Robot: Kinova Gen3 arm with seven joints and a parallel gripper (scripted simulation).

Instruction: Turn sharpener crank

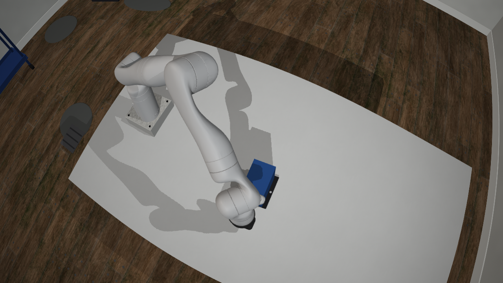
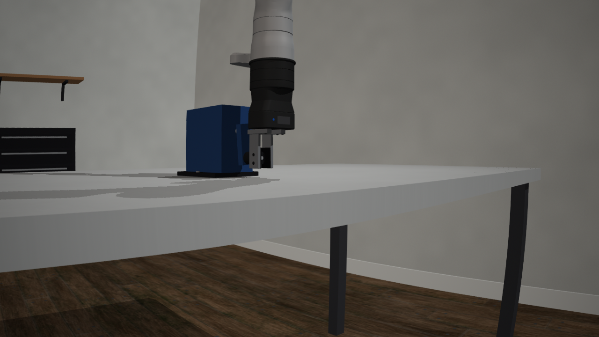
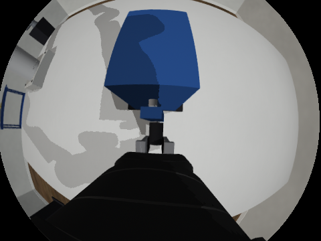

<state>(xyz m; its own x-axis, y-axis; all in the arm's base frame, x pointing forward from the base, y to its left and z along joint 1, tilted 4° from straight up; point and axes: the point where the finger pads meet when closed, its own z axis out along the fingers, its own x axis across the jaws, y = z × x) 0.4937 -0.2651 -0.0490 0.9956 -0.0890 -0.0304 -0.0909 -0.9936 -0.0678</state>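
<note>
Now: hand 2 cm to the right of the crank and 1 cm below it. From my hand the other things lie so: black handle 2 cm to the left.
</note>
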